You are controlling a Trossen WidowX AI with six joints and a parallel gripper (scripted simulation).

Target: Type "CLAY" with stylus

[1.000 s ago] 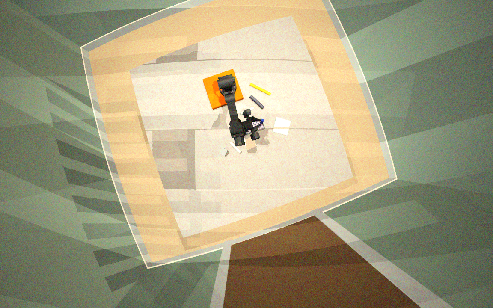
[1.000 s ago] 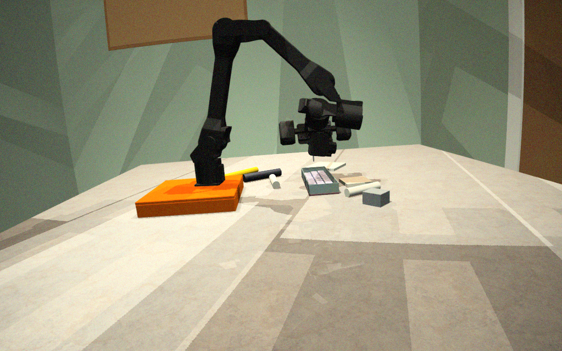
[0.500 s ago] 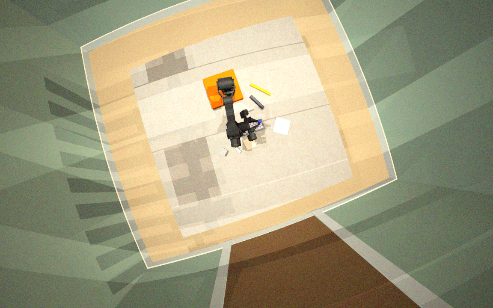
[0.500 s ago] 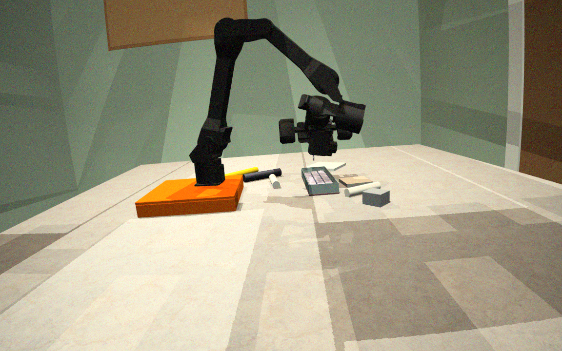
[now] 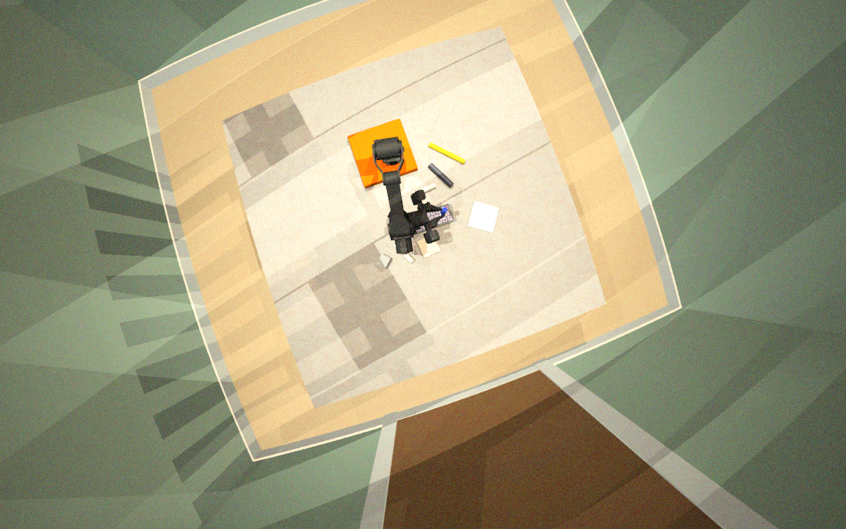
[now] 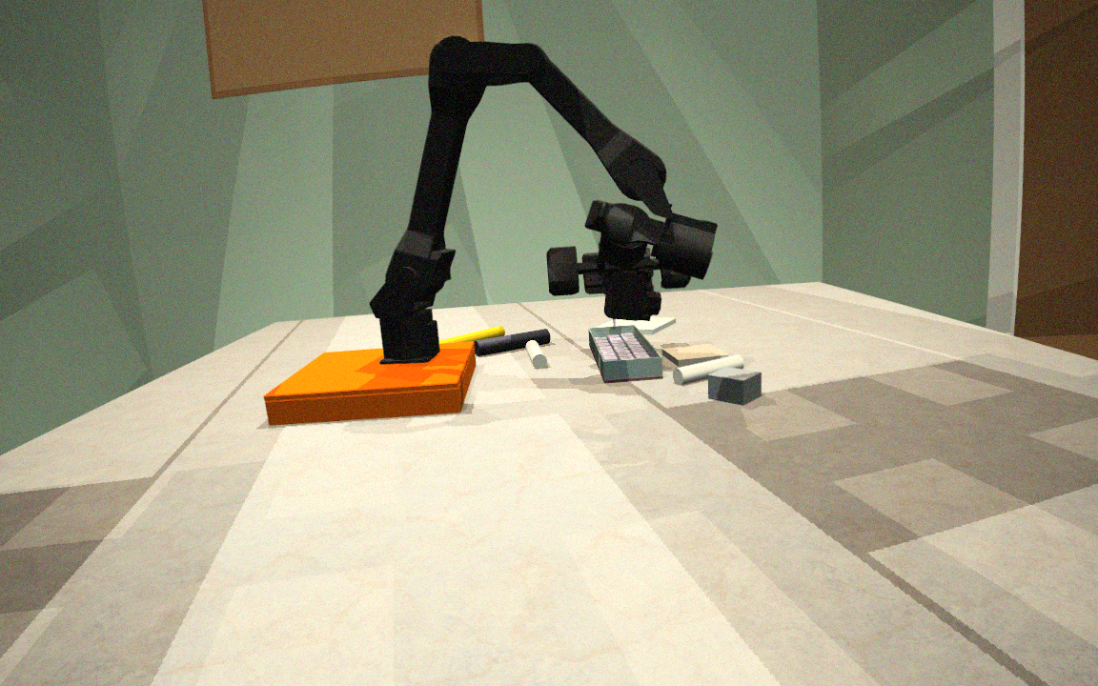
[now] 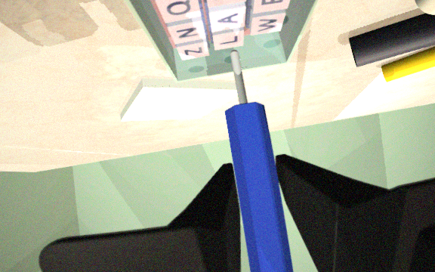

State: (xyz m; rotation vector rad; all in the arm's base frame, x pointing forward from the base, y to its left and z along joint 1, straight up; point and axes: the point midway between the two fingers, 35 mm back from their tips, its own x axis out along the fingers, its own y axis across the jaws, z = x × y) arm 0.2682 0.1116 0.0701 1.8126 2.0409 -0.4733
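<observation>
Right now my gripper tip is 11 cm short of the tan card, 8 cm to the left of it and 8 cm above it. Round my gripper tip: dark cylinder: 16 cm behind, 8 cm below, 3 cm to the left; then yellow marker: 24 cm behind, 8 cm below, 7 cm to the left; then blue stylus: 1 cm below.
</observation>
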